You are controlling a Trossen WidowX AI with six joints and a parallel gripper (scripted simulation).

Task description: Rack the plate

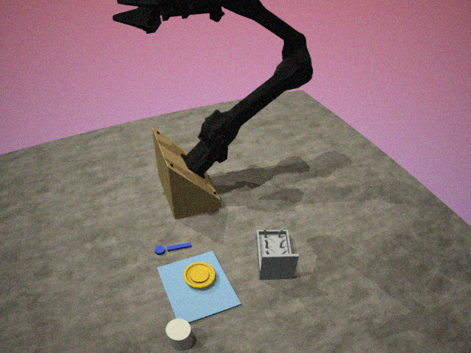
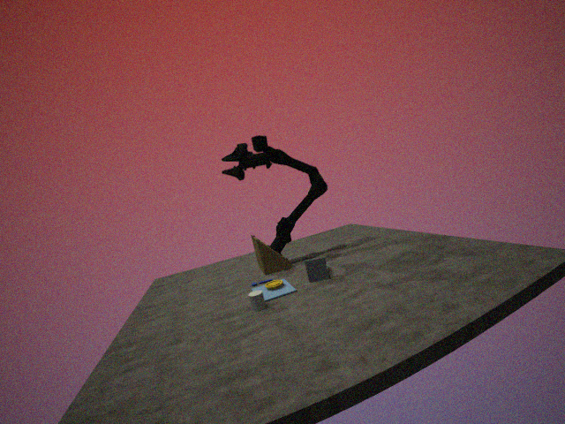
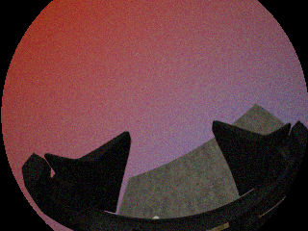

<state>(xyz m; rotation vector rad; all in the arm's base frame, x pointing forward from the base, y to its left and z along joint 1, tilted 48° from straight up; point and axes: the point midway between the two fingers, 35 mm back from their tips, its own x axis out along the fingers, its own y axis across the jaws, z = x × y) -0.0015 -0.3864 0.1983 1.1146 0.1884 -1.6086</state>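
Now: gripper tip 270 mm short of the yellow plate, 50 mm to the right of it and 480 mm above it. Also, from my gripper tip: blue spoon: 160 mm ahead, 20 mm to the left, 490 mm below; then light blue mat: 280 mm ahead, 40 mm to the left, 490 mm below; then grey dish rack: 270 mm ahead, 230 mm to the left, 470 mm below.
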